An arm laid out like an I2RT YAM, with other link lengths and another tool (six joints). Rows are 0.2 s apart.
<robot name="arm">
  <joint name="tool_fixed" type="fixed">
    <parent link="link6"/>
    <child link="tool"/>
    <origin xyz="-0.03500 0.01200 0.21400" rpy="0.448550 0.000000 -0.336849"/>
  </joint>
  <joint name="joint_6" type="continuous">
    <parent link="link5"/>
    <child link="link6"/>
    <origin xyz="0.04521 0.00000 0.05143" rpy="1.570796 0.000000 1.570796"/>
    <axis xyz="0 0 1"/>
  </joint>
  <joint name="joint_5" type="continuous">
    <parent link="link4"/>
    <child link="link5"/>
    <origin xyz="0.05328 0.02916 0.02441" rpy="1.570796 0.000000 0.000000"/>
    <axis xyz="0 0 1"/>
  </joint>
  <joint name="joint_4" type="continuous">
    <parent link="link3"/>
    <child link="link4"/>
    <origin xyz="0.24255 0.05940 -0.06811"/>
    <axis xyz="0 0 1"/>
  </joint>
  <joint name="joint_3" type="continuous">
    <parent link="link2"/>
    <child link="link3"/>
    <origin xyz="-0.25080 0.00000 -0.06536" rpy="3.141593 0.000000 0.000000"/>
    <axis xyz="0 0 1"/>
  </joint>
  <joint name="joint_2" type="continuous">
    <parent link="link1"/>
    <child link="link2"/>
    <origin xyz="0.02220 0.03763 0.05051" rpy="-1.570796 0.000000 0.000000"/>
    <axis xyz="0 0 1"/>
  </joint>
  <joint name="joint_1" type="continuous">
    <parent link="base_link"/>
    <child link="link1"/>
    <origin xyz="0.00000 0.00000 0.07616"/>
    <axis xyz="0 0 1"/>
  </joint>
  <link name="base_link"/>
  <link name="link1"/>
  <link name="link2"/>
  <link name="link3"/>
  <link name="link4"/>
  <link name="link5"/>
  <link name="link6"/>
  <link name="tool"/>
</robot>
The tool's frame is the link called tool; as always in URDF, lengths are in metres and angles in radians. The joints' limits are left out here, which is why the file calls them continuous.
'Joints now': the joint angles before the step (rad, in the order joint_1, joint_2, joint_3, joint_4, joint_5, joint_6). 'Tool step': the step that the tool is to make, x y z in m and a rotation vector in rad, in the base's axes. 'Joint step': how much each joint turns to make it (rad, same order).
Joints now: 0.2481 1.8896 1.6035 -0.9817 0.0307 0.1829
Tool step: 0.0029 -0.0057 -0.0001 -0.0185 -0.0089 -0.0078
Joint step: -0.0018 -0.0003 0.0001 0.0037 0.0210 -0.0004
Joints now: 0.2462 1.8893 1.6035 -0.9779 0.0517 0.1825
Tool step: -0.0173 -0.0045 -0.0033 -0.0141 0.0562 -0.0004
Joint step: -0.0004 0.0002 0.0008 -0.0586 0.0000 0.0000
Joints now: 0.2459 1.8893 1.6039 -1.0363 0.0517 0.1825
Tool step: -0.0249 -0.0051 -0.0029 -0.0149 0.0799 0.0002
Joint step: -0.0005 -0.0001 0.0001 -0.0813 -0.0050 0.0003
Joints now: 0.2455 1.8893 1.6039 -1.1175 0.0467 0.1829
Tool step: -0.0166 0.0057 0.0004 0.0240 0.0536 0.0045
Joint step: 0.0001 -0.0004 0.0002 -0.0467 -0.0366 0.0009
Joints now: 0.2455 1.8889 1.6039 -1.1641 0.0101 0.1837
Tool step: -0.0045 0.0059 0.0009 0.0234 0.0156 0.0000
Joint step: 0.0000 0.0001 0.0001 -0.0095 -0.0263 0.0030
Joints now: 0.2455 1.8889 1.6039 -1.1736 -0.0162 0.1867
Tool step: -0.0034 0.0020 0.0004 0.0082 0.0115 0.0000
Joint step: 0.0000 0.0002 0.0003 -0.0092 -0.0107 0.0012
